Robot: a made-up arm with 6 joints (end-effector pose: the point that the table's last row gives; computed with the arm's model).
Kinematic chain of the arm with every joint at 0, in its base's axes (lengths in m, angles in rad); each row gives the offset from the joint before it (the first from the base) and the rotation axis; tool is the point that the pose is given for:
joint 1: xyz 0 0 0.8 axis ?
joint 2: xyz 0.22 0 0 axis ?
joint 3: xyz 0 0 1.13 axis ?
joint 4: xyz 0 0 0.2 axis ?
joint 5: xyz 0.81 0 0 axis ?
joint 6: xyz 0.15 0 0 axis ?
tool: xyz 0 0 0
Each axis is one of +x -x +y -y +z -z.
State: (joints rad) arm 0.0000 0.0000 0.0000 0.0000 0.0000 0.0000
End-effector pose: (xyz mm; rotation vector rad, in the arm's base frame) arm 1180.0 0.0 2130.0 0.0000 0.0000 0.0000
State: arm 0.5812 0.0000 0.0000 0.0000 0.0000 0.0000
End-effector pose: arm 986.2 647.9 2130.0 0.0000 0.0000 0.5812
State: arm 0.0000 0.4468 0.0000 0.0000 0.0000 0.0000
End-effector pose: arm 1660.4 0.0 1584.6 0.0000 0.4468 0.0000
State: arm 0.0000 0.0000 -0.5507 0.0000 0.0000 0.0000
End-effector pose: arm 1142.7 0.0 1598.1 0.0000 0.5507 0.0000
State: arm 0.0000 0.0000 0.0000 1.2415 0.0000 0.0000
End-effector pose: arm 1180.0 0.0 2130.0 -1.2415 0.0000 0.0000
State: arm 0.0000 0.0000 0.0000 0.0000 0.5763 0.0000
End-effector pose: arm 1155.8 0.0 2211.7 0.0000 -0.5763 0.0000
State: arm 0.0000 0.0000 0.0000 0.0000 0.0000 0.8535
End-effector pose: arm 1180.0 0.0 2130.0 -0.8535 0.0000 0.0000
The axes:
joint 1: +z
joint 2: +y
joint 3: -y
joint 4: -x
joint 5: -y
joint 6: -x

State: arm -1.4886 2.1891 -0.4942 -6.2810 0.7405 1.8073
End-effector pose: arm 37.0 -446.8 -532.5 0.0437 1.5063 0.5376
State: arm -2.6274 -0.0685 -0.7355 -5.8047 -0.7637 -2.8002
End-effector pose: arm -834.1 -416.3 1444.0 -0.6414 1.5246 1.2146
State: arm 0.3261 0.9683 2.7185 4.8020 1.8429 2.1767
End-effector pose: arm 807.9 121.3 2159.7 1.1561 -0.5232 -1.2848
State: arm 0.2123 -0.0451 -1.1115 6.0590 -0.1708 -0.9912
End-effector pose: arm 766.5 171.0 1175.0 0.9372 1.1864 -0.5459
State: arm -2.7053 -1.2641 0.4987 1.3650 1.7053 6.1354
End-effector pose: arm 1180.0 389.6 1872.6 -2.7445 1.4186 0.2657
